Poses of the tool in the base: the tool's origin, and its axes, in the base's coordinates. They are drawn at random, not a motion.
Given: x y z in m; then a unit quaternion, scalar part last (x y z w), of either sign.
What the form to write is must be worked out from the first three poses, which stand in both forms.
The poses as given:
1: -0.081 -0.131 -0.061 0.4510 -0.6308 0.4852 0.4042
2: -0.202 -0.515 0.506 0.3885 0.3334 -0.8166 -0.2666
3: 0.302 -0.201 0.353 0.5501 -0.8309 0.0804 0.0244
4: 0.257 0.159 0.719 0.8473 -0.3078 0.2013 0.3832
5: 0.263 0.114 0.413 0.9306 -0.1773 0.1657 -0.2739
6: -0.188 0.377 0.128 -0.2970 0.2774 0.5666 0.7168
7: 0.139 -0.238 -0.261 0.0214 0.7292 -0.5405 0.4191
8: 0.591 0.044 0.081 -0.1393 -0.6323 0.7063 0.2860
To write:
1: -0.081 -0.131 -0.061 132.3 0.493 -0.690 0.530
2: -0.202 -0.515 0.506 149.1 -0.403 -0.346 0.847
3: 0.302 -0.201 0.353 177.2 0.550 -0.831 0.080
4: 0.257 0.159 0.719 134.9 0.917 -0.333 0.218
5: 0.263 0.114 0.413 148.2 -0.968 0.184 -0.172
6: -0.188 0.377 0.128 88.4 -0.426 0.398 0.813
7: 0.139 -0.238 -0.261 130.4 0.024 0.803 -0.595
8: 0.591 0.044 0.081 146.8 -0.145 -0.660 0.737
